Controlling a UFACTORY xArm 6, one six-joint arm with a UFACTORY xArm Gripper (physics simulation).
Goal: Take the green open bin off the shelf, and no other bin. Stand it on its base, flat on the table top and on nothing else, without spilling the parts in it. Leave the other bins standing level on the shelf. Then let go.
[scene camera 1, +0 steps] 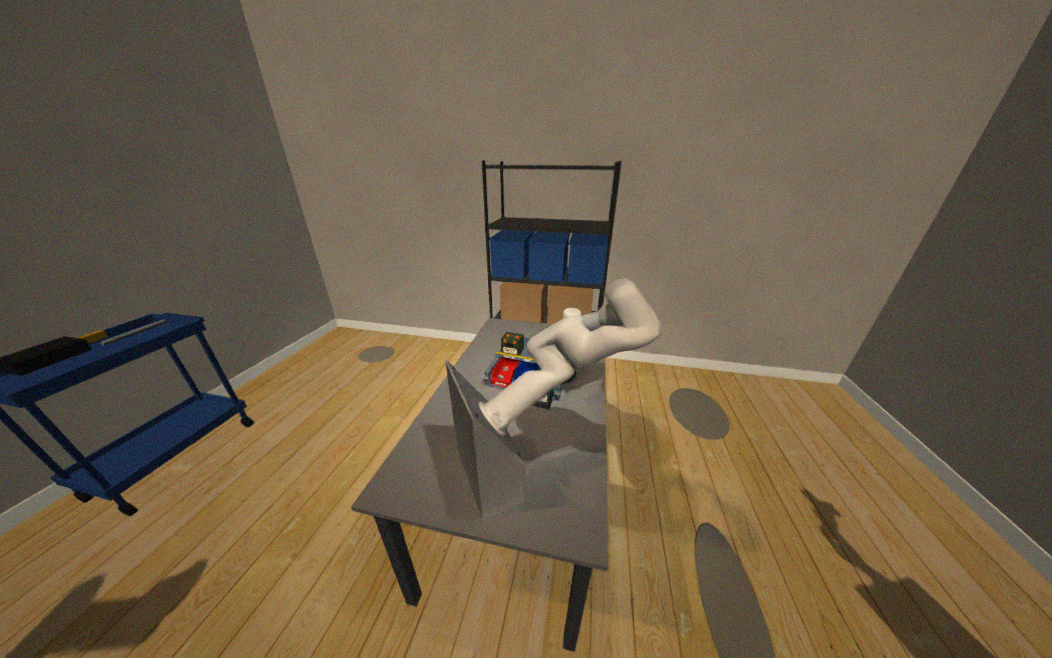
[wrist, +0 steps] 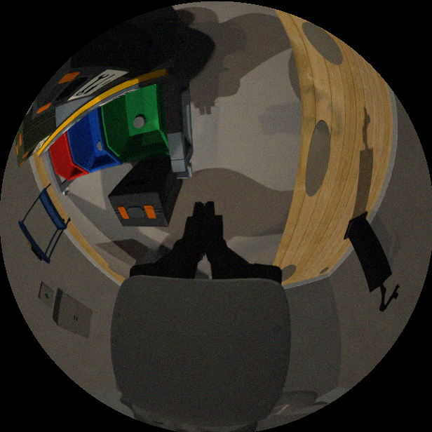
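Where they show: arm's base, origin of its link: (scene camera 1: 491,419).
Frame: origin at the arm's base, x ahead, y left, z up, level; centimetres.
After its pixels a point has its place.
Note:
The green open bin (wrist: 150,107) stands in a row with the blue open bin (wrist: 86,131) (scene camera 1: 527,370) and the red open bin (wrist: 61,155) (scene camera 1: 504,370) {x 65.1, y -6.6, z -27.9 cm} at the shelf (wrist: 177,150). A round grey part shows inside the green bin. In scene camera 1 the white arm hides the green bin. My gripper (wrist: 206,213) is shut and empty, with its fingertips together. In the wrist view it is apart from the green bin, with a black case between them in the picture. The gripper cannot be made out in scene camera 1.
The black case (wrist: 145,195) has orange latches. A yellow strip (wrist: 107,94) (scene camera 1: 513,356) {x 63.3, y -11.4, z -18.2 cm} runs along the bins, beside another dark case (scene camera 1: 512,341) {x 65.3, y -11.1, z -10.3 cm} with orange marks. Upright grey panels (scene camera 1: 465,442) {x -2.4, y 8.3, z -6.6 cm} stand on the table (scene camera 1: 418,481) {x 2.7, y 27.0, z -29.4 cm}. A blue cart (scene camera 1: 147,450) and black rack (scene camera 1: 552,166) stand beyond.

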